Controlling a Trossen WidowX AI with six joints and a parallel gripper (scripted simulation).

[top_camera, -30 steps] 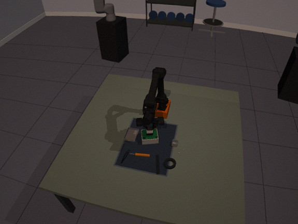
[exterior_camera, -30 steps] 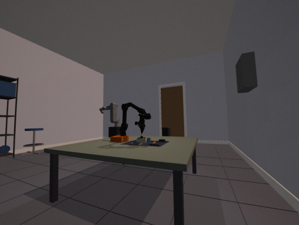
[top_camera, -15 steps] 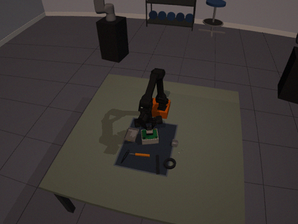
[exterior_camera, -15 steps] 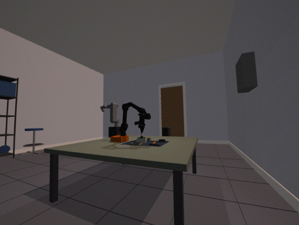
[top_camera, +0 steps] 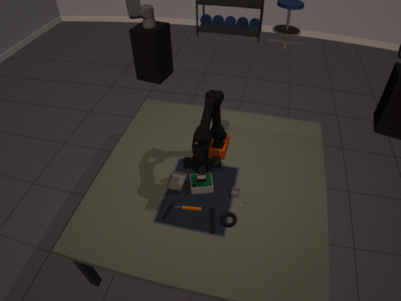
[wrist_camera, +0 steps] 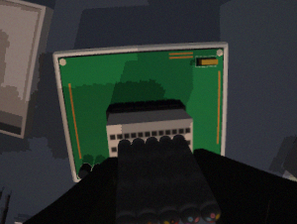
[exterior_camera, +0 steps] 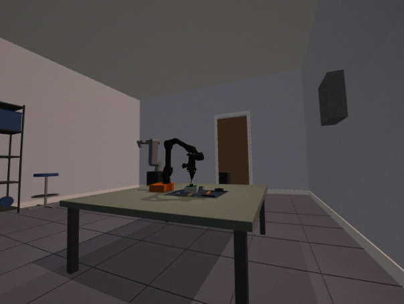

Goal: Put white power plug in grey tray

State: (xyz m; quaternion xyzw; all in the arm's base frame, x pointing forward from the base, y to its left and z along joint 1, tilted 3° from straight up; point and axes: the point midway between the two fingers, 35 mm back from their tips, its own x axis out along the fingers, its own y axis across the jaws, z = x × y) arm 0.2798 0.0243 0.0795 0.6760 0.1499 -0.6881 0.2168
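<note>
The white power plug is 20 mm below my gripper tip. Also, from my gripper tip: grey tray (20 mm ahead, 140 mm to the right, 110 mm below); then dark mat (50 mm ahead, 10 mm to the left, 110 mm below); then black bar (180 mm ahead, 140 mm to the left, 110 mm below).
</note>
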